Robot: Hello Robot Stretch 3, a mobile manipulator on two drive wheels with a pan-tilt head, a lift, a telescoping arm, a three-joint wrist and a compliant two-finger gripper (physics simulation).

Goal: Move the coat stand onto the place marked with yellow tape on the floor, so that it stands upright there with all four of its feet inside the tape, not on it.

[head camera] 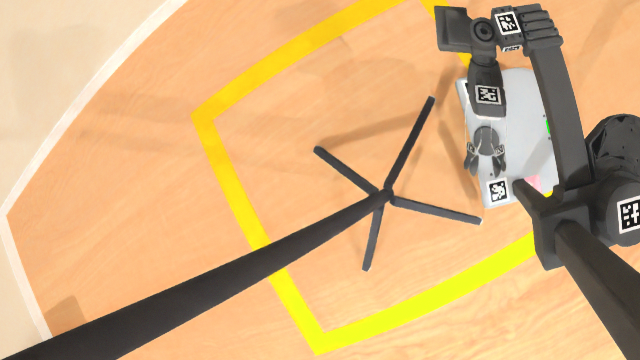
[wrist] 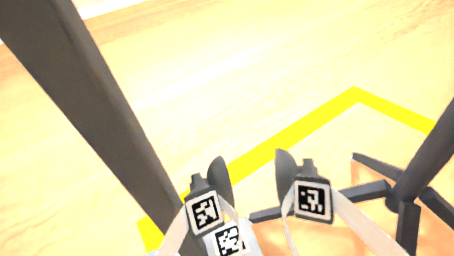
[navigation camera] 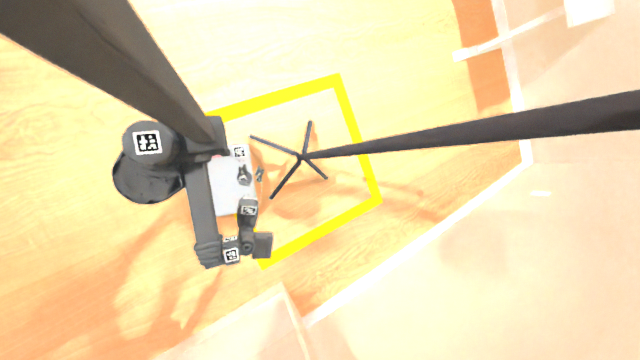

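Where they show: gripper, fingertip midpoint: (head camera: pixel 484 174) (wrist: pixel 250 170) (navigation camera: pixel 251 165); robot's base, origin of the base link: (head camera: pixel 485 140).
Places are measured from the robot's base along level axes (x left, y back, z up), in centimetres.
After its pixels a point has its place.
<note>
The black coat stand (head camera: pixel 300 242) {x 6.4, y -27.0, z 77.0 cm} (navigation camera: pixel 425 140) {x 6.7, y -27.0, z 100.2 cm} (wrist: pixel 430 150) {x 6.8, y -26.9, z 35.5 cm} stands upright on its four feet. In the head and navigation views all four feet lie inside the yellow tape outline (head camera: pixel 425 302) {x 44.0, y -27.3, z 0.1 cm} (navigation camera: pixel 320 232) {x -43.3, y -42.1, z 0.0 cm} (wrist: pixel 290 140) {x 43.1, y -30.0, z 0.1 cm}, apart from the tape. The robot's base covers part of the tape side nearest it. The top of the stand is out of view. My gripper (head camera: pixel 484 167) {x 5.7, y -3.2, z 45.9 cm} (navigation camera: pixel 252 173) {x 5.7, y -3.2, z 45.9 cm} (wrist: pixel 250 170) {x 5.7, y -3.2, z 45.9 cm} is open and empty, its fingers apart. It hangs over the edge of the robot's base, beside the stand and not touching it.
The robot's pale base (head camera: pixel 525 110) {x -5.4, y 13.3, z 16.0 cm} (navigation camera: pixel 227 195) {x -7.4, y 8.7, z 16.0 cm} is close beside two of the stand's feet. A white skirting strip (head camera: pixel 70 112) {x -57.9, y -166.4, z 6.8 cm} (navigation camera: pixel 430 237) {x -67.6, y -132.0, z 7.3 cm} runs along the pale wall beyond the tape. A pale box-like piece (navigation camera: pixel 250 325) {x -83.1, y 9.3, z 10.0 cm} is at the bottom of the navigation view.
</note>
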